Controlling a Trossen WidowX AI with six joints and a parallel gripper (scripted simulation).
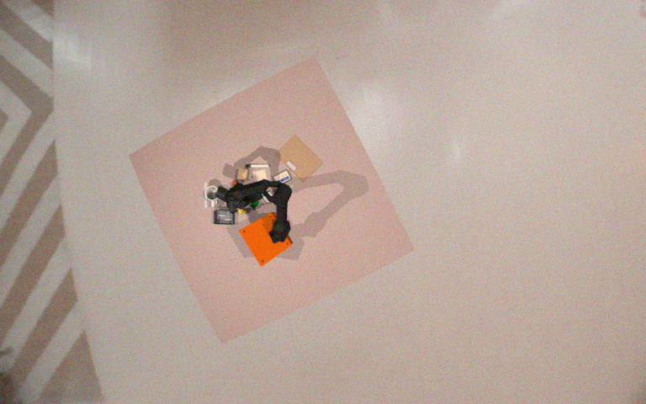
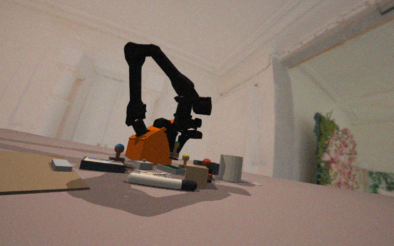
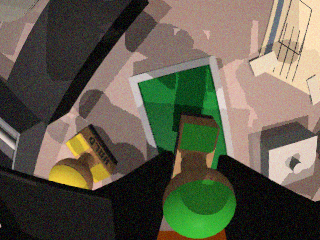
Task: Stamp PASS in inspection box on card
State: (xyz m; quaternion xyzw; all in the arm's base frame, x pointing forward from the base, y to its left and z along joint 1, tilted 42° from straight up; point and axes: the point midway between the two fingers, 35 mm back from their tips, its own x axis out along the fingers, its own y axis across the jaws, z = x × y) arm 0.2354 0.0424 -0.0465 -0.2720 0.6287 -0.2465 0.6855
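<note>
Right now my gripper tip is 9 cm short of the cream card, 10 cm to the left of it and 7 cm above it. From my gripper tip the other things lie so: green ink pad 6 cm below; then yellow-knobbed stamp 3 cm behind, 7 cm to the left, 4 cm below; then red-knobbed stamp 13 cm ahead, 4 cm to the left, 4 cm below.
</note>
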